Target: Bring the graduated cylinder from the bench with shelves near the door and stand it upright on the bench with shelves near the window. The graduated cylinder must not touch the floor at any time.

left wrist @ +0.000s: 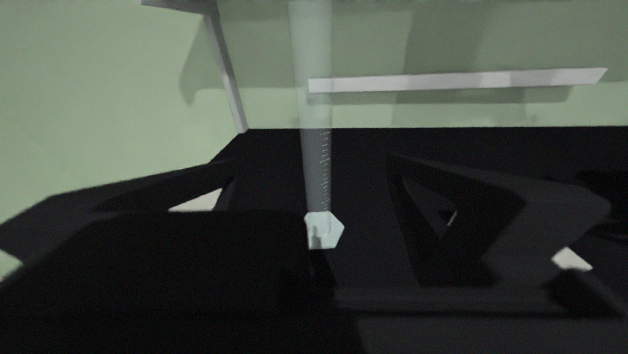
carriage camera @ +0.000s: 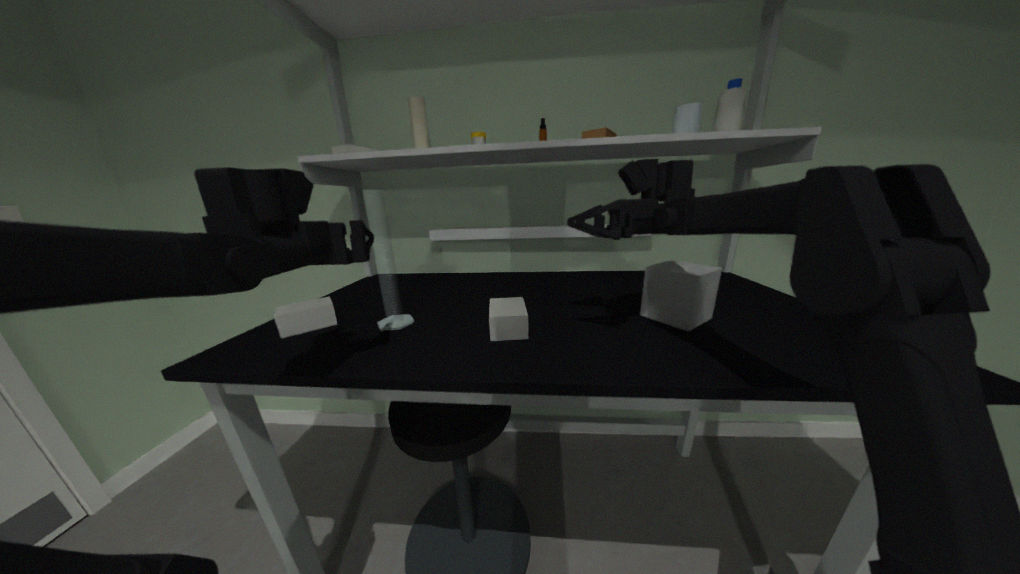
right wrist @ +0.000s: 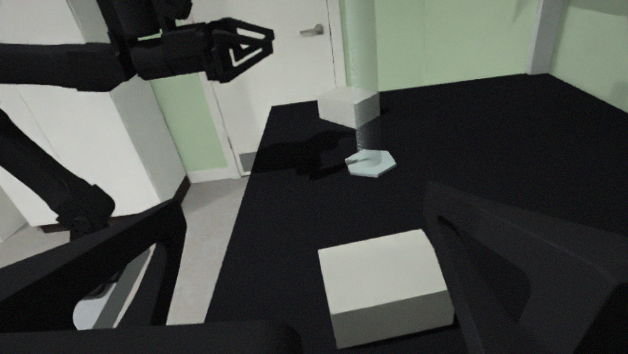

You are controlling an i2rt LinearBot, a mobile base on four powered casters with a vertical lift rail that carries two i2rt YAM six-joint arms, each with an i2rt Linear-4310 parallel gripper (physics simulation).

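Frame: origin at the left arm's base, x ahead, y left, z up, level; centimetres.
Seen in the pictures: left gripper, between the fingertips: [left wrist: 313, 163] [carriage camera: 348, 237] [right wrist: 273, 40]; right gripper, between the fingertips: [carriage camera: 571, 222] [right wrist: 303, 203].
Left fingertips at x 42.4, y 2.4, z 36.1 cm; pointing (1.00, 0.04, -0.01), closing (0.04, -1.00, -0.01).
Pixels of each thing's top centre, then the offset from my left fingertips to it. Level surfaces: height alone.
- graduated cylinder, centre of its top: [left wrist: 309, 2] [carriage camera: 372, 189] dx +13.3, dy +0.7, dz +9.3 cm
- black bench top, height of its surface: dz -24.3 cm
- shelf, height of its surface: dz +19.5 cm
- stool, centre of its top: [carriage camera: 451, 395] dx +15.9, dy -11.1, dz -49.7 cm
The graduated cylinder [carriage camera: 387, 257] [left wrist: 318, 165] [right wrist: 369, 137], tall and clear with a pale hexagonal foot, stands upright on the black bench top [carriage camera: 442, 367] [right wrist: 280, 200], at its left part in the carriage view. My left gripper [carriage camera: 369, 240] [left wrist: 313, 163] [right wrist: 273, 40] is open and empty. In its wrist view the cylinder shows in the gap between the fingers; in the right wrist view its fingertips are apart from the tube. My right gripper [carriage camera: 570, 222] [right wrist: 303, 203] is open and empty, above the bench and to the right of the cylinder, turned towards it.
White boxes stand left of the cylinder [carriage camera: 306, 317] [right wrist: 332, 106], right of it [carriage camera: 508, 319] [right wrist: 385, 280] and farther right [carriage camera: 681, 294]. A shelf [carriage camera: 570, 147] with bottles and jars hangs above. A stool [carriage camera: 450, 431] stands at the bench front. A door [right wrist: 295, 65] shows beyond the bench.
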